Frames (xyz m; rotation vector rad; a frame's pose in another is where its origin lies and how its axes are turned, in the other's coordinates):
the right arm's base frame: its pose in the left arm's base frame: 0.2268 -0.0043 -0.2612 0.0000 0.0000 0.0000
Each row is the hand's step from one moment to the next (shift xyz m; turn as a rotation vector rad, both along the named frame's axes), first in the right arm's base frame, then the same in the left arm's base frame.
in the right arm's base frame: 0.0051 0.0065 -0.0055 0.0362 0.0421 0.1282
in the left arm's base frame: 0.0051 0.0065 -0.0055 0.0362 0.0421 0.1282
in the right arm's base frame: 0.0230 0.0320 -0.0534 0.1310 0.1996 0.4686
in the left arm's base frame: 0.0230 0.0320 -0.0534 0.1310 0.1996 0.4686
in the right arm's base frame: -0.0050 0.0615 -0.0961 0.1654 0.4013 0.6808
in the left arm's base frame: -0.0050 0.0615 -0.0961 0.1654 0.4013 0.6808
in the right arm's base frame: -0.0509 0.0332 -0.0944 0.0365 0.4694 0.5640
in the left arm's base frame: -0.0509 0.0332 -0.0944 0.0365 0.4694 0.5640
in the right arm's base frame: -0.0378 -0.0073 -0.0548 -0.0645 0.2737 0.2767
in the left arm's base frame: -0.0378 -0.0073 -0.0548 -0.0645 0.2737 0.2767
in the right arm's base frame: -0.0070 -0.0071 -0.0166 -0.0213 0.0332 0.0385
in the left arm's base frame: -0.0070 -0.0071 -0.0166 -0.0213 0.0332 0.0385
